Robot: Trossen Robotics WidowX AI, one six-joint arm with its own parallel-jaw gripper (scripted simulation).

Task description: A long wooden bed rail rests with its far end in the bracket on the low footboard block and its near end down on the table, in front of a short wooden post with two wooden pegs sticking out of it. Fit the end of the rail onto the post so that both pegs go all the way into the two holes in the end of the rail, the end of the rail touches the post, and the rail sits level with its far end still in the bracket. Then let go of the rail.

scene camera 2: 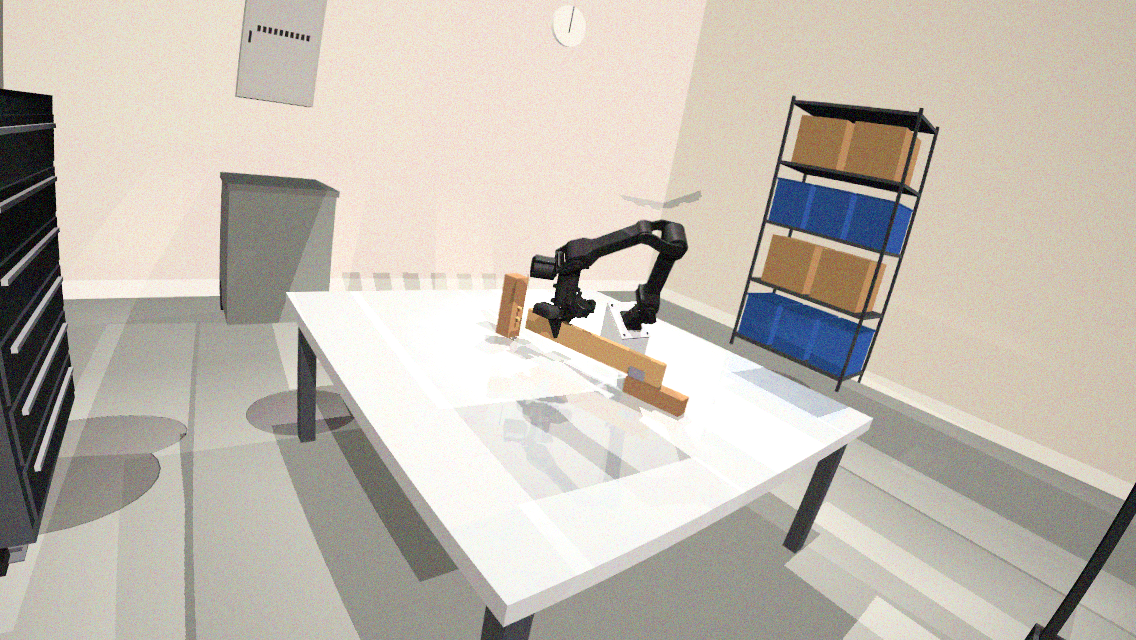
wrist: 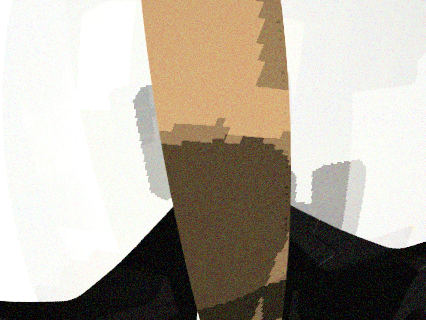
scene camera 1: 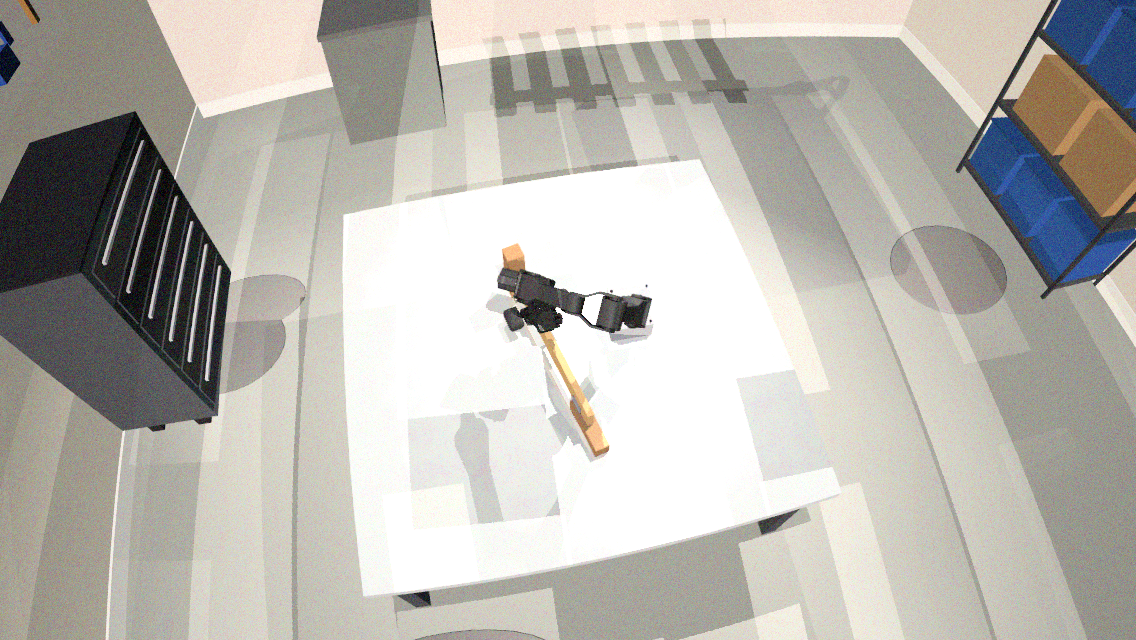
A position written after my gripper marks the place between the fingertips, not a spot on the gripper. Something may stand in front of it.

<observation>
In view: my gripper (scene camera 2: 557, 337) and a long wooden rail (scene camera 2: 612, 354).
The long wooden rail shows as well in the wrist view (wrist: 220, 83) and in scene camera 1 (scene camera 1: 587, 413). My gripper is seen too in the wrist view (wrist: 219, 204) and in scene camera 1 (scene camera 1: 539, 325).
</observation>
